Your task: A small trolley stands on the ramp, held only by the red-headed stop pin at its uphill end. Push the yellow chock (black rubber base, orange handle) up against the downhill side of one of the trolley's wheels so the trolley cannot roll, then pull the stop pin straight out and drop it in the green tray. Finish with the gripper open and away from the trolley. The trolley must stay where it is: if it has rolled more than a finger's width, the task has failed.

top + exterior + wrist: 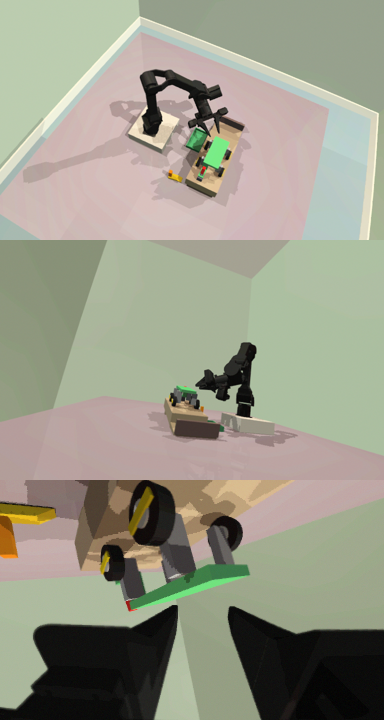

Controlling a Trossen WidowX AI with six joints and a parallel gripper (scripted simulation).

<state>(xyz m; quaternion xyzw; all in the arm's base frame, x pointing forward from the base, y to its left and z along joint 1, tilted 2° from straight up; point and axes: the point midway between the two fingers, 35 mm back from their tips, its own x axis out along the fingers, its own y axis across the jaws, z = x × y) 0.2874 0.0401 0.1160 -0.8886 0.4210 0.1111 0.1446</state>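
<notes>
My gripper tip is 1 cm past the red-headed stop pin, 18 cm to the left of it and 4 cm above it. Round my gripper tip: green tray 8 cm behind, 4 cm to the left, 18 cm below; then dark end wall 7 cm ahead, 19 cm to the left, 14 cm below; then trolley 3 cm ahead, 8 cm to the right, 6 cm below.
</notes>
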